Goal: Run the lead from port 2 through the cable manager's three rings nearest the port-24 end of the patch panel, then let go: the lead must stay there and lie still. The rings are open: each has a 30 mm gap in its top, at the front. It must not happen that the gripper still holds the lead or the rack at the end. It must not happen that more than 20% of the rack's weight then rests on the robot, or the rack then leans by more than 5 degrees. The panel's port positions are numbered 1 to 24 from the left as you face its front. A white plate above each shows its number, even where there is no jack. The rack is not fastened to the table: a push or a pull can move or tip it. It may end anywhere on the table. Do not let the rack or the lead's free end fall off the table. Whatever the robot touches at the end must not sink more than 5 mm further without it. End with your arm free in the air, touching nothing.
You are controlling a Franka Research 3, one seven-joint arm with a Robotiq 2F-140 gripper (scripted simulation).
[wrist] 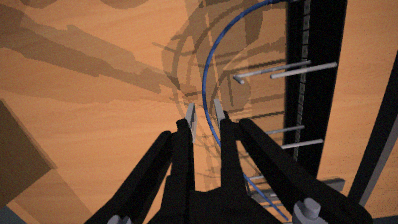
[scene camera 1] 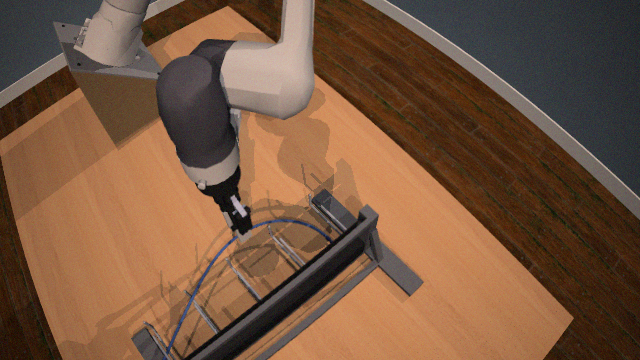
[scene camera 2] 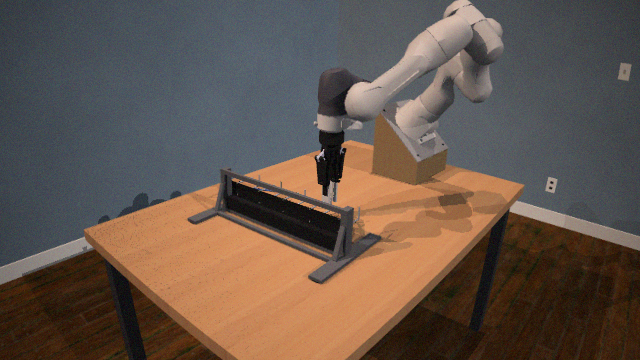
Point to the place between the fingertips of the gripper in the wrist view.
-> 205, 108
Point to a rack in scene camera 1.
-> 366, 239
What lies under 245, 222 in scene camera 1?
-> The gripper.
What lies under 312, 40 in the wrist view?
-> A rack.
